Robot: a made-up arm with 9 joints. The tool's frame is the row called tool. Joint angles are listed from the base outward.
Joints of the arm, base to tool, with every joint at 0 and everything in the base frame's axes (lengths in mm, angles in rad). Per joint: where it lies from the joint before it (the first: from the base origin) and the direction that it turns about. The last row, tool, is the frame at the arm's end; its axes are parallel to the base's.
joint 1: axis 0 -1 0 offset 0 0 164
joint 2: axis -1 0 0 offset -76 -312 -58
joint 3: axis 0 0 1 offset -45 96 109
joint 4: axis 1 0 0 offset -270 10 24
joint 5: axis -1 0 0 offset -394 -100 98
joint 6: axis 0 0 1 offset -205 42 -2
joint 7: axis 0 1 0 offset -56 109 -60
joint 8: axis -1 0 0 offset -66 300 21
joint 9: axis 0 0 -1 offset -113 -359 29
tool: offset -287 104 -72
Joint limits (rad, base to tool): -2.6..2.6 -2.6..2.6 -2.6..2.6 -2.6..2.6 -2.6..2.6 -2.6..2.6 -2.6..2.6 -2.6..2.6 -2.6..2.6
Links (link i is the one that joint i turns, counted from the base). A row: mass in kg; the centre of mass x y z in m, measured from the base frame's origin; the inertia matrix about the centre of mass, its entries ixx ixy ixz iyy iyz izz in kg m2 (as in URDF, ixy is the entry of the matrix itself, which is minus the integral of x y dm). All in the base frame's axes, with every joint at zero. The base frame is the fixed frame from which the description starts. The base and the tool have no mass.
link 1: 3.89; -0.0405 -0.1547 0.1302; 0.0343 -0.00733 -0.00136 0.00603 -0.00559 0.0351
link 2: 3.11; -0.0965 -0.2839 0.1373; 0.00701 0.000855 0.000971 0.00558 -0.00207 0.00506
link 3: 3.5; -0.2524 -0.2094 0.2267; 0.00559 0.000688 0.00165 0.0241 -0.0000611 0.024
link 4: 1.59; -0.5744 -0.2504 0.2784; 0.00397 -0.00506 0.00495 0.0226 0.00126 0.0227
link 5: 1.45; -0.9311 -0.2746 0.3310; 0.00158 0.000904 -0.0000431 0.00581 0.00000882 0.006
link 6: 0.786; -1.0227 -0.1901 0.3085; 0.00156 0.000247 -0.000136 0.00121 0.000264 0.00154
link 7: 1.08; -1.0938 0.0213 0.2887; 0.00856 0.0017 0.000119 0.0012 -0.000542 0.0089
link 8: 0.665; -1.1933 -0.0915 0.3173; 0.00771 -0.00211 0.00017 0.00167 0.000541 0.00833
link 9: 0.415; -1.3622 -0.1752 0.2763; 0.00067 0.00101 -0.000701 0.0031 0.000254 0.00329
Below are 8 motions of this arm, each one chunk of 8 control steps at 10 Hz.
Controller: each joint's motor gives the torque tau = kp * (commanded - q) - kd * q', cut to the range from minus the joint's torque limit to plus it. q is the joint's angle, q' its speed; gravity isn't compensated. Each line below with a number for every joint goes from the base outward.
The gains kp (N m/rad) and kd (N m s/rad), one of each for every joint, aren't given. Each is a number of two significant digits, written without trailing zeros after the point. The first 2 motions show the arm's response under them.
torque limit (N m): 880 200 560 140 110 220 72 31 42
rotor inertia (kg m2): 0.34 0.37 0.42 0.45 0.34 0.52 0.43 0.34 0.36
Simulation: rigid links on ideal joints. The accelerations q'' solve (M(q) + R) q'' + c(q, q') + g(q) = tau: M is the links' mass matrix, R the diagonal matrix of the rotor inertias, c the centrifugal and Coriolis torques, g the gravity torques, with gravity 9.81 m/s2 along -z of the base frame. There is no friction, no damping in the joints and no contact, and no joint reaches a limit. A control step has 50 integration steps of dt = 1/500 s. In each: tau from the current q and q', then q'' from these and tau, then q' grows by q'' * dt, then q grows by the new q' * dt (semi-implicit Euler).
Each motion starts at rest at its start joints. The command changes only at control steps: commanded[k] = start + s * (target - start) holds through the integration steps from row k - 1 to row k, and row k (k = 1, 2, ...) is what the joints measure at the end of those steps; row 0 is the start. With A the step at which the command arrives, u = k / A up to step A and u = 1 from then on. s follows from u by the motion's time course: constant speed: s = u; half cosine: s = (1 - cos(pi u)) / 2; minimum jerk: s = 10 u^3 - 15 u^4 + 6 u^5; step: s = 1 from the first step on.
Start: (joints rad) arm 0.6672 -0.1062 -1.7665 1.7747 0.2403 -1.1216 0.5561 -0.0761 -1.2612
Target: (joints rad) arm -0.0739 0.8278 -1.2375 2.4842 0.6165 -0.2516 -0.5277 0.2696 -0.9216
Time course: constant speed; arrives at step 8
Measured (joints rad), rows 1 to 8:
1: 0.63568 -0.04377 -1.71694 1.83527 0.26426 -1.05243 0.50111 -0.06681 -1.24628
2: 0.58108 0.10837 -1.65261 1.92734 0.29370 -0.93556 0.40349 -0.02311 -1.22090
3: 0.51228 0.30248 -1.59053 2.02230 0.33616 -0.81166 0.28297 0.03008 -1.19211
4: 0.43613 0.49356 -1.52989 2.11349 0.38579 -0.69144 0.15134 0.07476 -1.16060
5: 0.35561 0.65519 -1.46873 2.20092 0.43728 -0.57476 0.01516 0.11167 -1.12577
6: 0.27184 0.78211 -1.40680 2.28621 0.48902 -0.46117 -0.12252 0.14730 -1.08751
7: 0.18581 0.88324 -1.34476 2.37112 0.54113 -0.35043 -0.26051 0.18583 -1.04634
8: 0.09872 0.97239 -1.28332 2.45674 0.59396 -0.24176 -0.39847 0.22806 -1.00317
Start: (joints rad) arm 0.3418 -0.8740 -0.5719 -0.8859 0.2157 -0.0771 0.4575 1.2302 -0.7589
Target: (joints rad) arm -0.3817 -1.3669 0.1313 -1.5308 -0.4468 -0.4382 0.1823 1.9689 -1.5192
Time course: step
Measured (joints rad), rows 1 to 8:
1: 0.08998 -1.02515 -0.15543 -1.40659 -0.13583 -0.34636 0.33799 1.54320 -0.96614
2: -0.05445 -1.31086 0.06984 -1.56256 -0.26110 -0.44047 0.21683 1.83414 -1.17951
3: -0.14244 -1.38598 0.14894 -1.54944 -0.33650 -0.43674 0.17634 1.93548 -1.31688
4: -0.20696 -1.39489 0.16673 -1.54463 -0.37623 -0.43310 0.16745 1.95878 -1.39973
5: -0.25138 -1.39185 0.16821 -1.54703 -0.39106 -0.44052 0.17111 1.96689 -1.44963
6: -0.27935 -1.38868 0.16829 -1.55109 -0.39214 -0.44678 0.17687 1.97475 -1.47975
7: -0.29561 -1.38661 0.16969 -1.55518 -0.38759 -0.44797 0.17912 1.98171 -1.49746
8: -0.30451 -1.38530 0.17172 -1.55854 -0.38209 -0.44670 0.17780 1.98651 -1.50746
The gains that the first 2 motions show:
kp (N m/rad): 900 290 1000 220 150 240 82 48 44
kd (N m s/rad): 190 28 110 17 16 17 12 6.8 10
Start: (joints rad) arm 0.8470 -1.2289 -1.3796 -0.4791 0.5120 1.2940 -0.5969 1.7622 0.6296
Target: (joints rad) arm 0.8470 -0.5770 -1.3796 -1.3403 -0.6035 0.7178 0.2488 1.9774 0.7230
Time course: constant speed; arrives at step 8
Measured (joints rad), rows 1 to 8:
1: 0.86502 -1.21623 -1.35930 -0.54724 0.43114 1.25826 -0.55829 1.75800 0.63199
2: 0.88936 -1.17117 -1.33377 -0.63533 0.30803 1.20503 -0.49656 1.76233 0.63655
3: 0.90698 -1.09040 -1.31991 -0.73530 0.17373 1.13782 -0.41789 1.78121 0.64343
4: 0.91495 -0.98120 -1.31773 -0.84521 0.03822 1.05856 -0.32356 1.81368 0.65271
5: 0.91537 -0.85551 -1.32229 -0.96135 -0.09616 0.97386 -0.21864 1.85525 0.66396
6: 0.91180 -0.72560 -1.32849 -1.08057 -0.22880 0.88971 -0.10883 1.89974 0.67658
7: 0.90694 -0.60127 -1.33315 -1.20068 -0.35970 0.80942 0.00190 1.94217 0.69000
8: 0.90190 -0.48835 -1.33550 -1.32024 -0.48971 0.73362 0.11181 1.98017 0.70371

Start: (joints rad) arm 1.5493 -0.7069 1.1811 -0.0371 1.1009 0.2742 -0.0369 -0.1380 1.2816
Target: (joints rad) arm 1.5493 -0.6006 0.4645 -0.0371 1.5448 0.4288 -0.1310 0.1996 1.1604
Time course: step
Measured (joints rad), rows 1 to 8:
1: 1.58639 -0.69815 0.81261 -0.05177 1.44226 0.40945 -0.12420 -0.10358 1.24559
2: 1.55279 -0.64524 0.53306 -0.03502 1.48020 0.45835 -0.11801 0.09437 1.20103
3: 1.52308 -0.57392 0.42917 -0.03892 1.47564 0.45785 -0.09057 0.25283 1.17603
4: 1.51626 -0.56269 0.41383 -0.04443 1.49492 0.45341 -0.09025 0.29794 1.16331
5: 1.52397 -0.58324 0.42560 -0.04046 1.51633 0.44567 -0.10571 0.27832 1.15716
6: 1.53383 -0.60180 0.43666 -0.03593 1.52874 0.43987 -0.11990 0.24795 1.15445
7: 1.54007 -0.60895 0.44090 -0.03437 1.53279 0.43831 -0.12684 0.22973 1.15326
8: 1.54242 -0.60811 0.44069 -0.03493 1.53273 0.43935 -0.12826 0.22442 1.15255

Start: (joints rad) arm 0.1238 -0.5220 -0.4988 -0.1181 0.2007 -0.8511 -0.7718 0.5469 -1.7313
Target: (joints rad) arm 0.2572 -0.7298 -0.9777 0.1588 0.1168 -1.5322 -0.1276 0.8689 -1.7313
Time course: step
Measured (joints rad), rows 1 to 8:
1: 0.21622 -0.58108 -0.74504 0.06888 0.22348 -1.30719 -0.55835 0.53718 -1.72521
2: 0.23949 -0.58896 -0.90093 0.14188 0.18075 -1.56769 -0.34133 0.73955 -1.71054
3: 0.25935 -0.62493 -0.94484 0.16125 0.15322 -1.56672 -0.22251 0.87585 -1.71225
4: 0.27569 -0.65628 -0.95264 0.17225 0.13697 -1.55184 -0.16100 0.90435 -1.72123
5: 0.28807 -0.66880 -0.95220 0.17631 0.13159 -1.55301 -0.13287 0.89147 -1.72883
6: 0.29677 -0.66571 -0.95146 0.17636 0.13286 -1.55414 -0.12382 0.87307 -1.73339
7: 0.30243 -0.65609 -0.95177 0.17470 0.13667 -1.55276 -0.12426 0.85831 -1.73553
8: 0.30593 -0.64738 -0.95249 0.17302 0.14025 -1.55127 -0.12779 0.84828 -1.73626

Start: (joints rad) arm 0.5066 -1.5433 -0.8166 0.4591 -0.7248 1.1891 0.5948 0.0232 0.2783
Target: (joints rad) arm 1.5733 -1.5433 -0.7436 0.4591 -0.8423 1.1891 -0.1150 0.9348 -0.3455
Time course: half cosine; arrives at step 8
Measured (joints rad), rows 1 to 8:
1: 0.53426 -1.55055 -0.80225 0.46319 -0.72765 1.19153 0.58330 0.03530 0.27168
2: 0.60330 -1.56522 -0.78109 0.46718 -0.73793 1.19473 0.54538 0.09141 0.24506
3: 0.71213 -1.57476 -0.76429 0.46654 -0.75389 1.19298 0.47051 0.19965 0.19291
4: 0.85675 -1.57497 -0.74866 0.46594 -0.77390 1.19096 0.36298 0.35062 0.11645
5: 1.02549 -1.56894 -0.73116 0.46750 -0.79563 1.19116 0.23794 0.52764 0.02251
6: 1.19906 -1.56244 -0.71245 0.47032 -0.81597 1.19279 0.11556 0.70762 -0.07778
7: 1.35424 -1.55951 -0.69554 0.47283 -0.83172 1.19472 0.01585 0.86145 -0.17104
8: 1.46885 -1.56067 -0.68368 0.47411 -0.84034 1.19642 -0.04548 0.96136 -0.24386

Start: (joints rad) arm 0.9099 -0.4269 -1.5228 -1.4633 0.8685 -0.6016 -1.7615 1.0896 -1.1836
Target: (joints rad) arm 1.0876 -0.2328 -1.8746 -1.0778 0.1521 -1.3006 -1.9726 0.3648 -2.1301
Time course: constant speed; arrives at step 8
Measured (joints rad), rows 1 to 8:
1: 0.92913 -0.40698 -1.52736 -1.43214 0.83646 -0.66313 -1.78124 1.06011 -1.21407
2: 0.95370 -0.35382 -1.54783 -1.37482 0.75840 -0.75880 -1.80823 1.02028 -1.27762
3: 0.97623 -0.28537 -1.58545 -1.31781 0.65921 -0.84559 -1.82521 0.96710 -1.36500
4: 0.99637 -0.22240 -1.63028 -1.26704 0.56021 -0.92762 -1.83809 0.89612 -1.46692
5: 1.01504 -0.17889 -1.67626 -1.22100 0.46918 -1.01296 -1.85646 0.81215 -1.57603
6: 1.03319 -0.15701 -1.72164 -1.17727 0.38550 -1.10121 -1.88276 0.71895 -1.68825
7: 1.05165 -0.14934 -1.76648 -1.13328 0.30461 -1.19050 -1.91408 0.61843 -1.80198
8: 1.07083 -0.14510 -1.81113 -1.08748 0.22222 -1.28018 -1.94645 0.51398 -1.91683

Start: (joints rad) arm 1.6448 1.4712 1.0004 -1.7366 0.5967 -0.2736 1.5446 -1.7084 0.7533
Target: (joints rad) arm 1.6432 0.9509 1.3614 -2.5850 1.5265 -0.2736 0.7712 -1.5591 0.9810
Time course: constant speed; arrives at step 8
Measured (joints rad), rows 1 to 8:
1: 1.65541 1.43616 1.00097 -1.79565 0.63395 -0.25641 1.51222 -1.68341 0.75830
2: 1.66580 1.37165 1.02286 -1.89512 0.71671 -0.24260 1.44292 -1.64500 0.77058
3: 1.66915 1.29888 1.06411 -2.00979 0.83619 -0.24305 1.35299 -1.61968 0.78985
4: 1.66844 1.23088 1.11247 -2.12683 0.97002 -0.24876 1.25423 -1.60807 0.81435
5: 1.66726 1.17021 1.16026 -2.24206 1.10570 -0.25356 1.15248 -1.59939 0.84200
6: 1.66705 1.11378 1.20569 -2.35631 1.24085 -0.25653 1.04914 -1.58791 0.87122
7: 1.66781 1.05828 1.24952 -2.46999 1.37521 -0.25888 0.94448 -1.57453 0.90106
8: 1.66922 1.00153 1.29250 -2.58212 1.50747 -0.26142 0.83936 -1.56172 0.93091

